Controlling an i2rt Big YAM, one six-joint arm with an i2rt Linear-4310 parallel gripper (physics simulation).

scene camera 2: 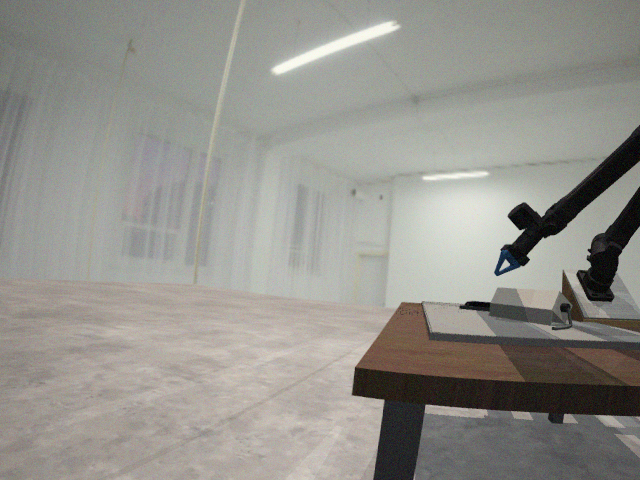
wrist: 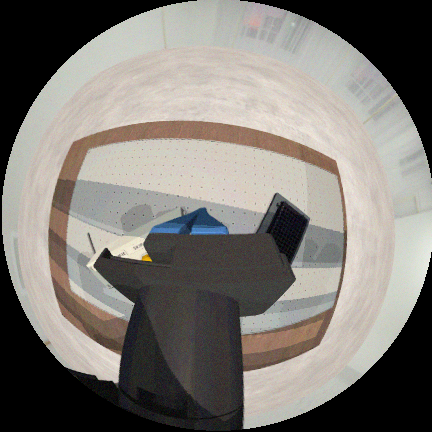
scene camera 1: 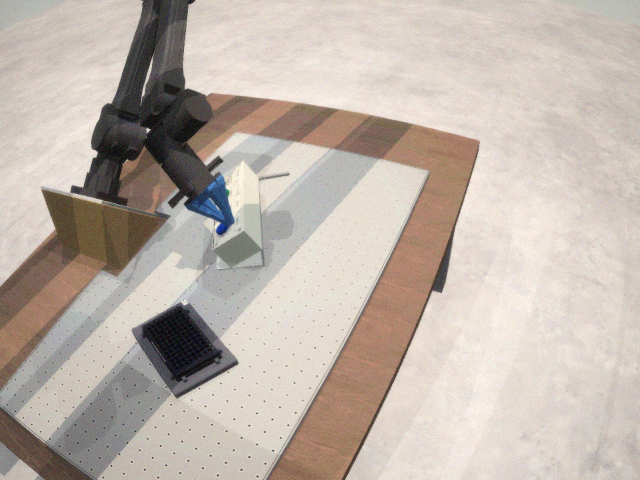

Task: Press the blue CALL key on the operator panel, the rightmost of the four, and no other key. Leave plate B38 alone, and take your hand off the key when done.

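Where they show: gripper, fingertip midpoint: (scene camera 2: 495, 274) (wrist: 202, 212) (scene camera 1: 231, 224); arm's base at its link origin: (scene camera 2: 593, 287) (scene camera 1: 98, 199).
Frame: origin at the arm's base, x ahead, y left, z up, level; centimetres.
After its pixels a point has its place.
Observation:
The operator panel (scene camera 1: 251, 219) {z -3.6, x 32.2, y 7.7 cm} (scene camera 2: 522, 305) {z -5.9, x 30.1, y 14.6 cm} (wrist: 119, 249) {z -1.8, x 27.7, y 12.8 cm} is a pale sloped box on the perforated board. Its blue key (scene camera 1: 221, 228) {z -3.0, x 28.5, y 3.2 cm} shows at the near end in scene camera 1; it is hidden in the wrist view. A green key (scene camera 1: 227, 192) {z -2.6, x 24.8, y 12.5 cm} shows partly behind my fingers, and a yellow key (wrist: 146, 258) {z -2.6, x 26.7, y 8.1 cm} shows at the gripper body's edge in the wrist view. My gripper (scene camera 1: 230, 224) {z 2.2, x 33.5, y -0.9 cm} (scene camera 2: 497, 274) {z 2.2, x 33.5, y -0.9 cm} (wrist: 202, 212) {z 2.2, x 33.5, y -0.9 cm} is shut and empty. Its blue tips overlap the blue key's edge in scene camera 1, but scene camera 2 shows them above the panel.
A black gridded plate (scene camera 1: 180, 341) {z -7.4, x 31.5, y -19.1 cm} (wrist: 290, 225) {z -7.4, x 32.8, y -20.0 cm}, its label unreadable, lies on a dark base (scene camera 1: 227, 363) {z -8.8, x 39.8, y -19.1 cm} away from the panel. A grey cable (scene camera 1: 273, 176) {z -9.5, x 26.3, y 29.0 cm} leaves the panel's far end. An upright brown board (scene camera 1: 98, 232) {z -2.7, x 4.3, y -6.1 cm} stands near the arm's base. The perforated board (scene camera 1: 330, 289) {z -9.9, x 48.7, y 2.0 cm} lies on the wooden table (scene camera 1: 382, 330) {z -11.2, x 59.2, y -3.0 cm}.

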